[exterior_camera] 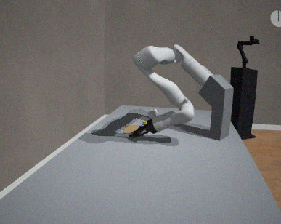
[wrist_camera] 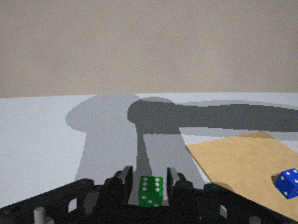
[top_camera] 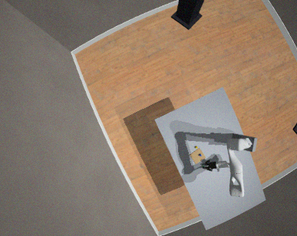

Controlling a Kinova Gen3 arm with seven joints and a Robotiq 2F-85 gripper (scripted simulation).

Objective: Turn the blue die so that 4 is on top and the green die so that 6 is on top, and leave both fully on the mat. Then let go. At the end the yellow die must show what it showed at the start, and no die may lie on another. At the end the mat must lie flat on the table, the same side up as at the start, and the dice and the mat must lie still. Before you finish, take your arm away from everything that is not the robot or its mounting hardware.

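Now: hand 1 cm above the green die. Round my hand: blue die 12 cm to the right, 7 cm behind, 1 cm below; tan mat 13 cm to the right, 4 cm behind, 2 cm below; yellow die 22 cm to the right, 11 cm behind, 1 cm below.
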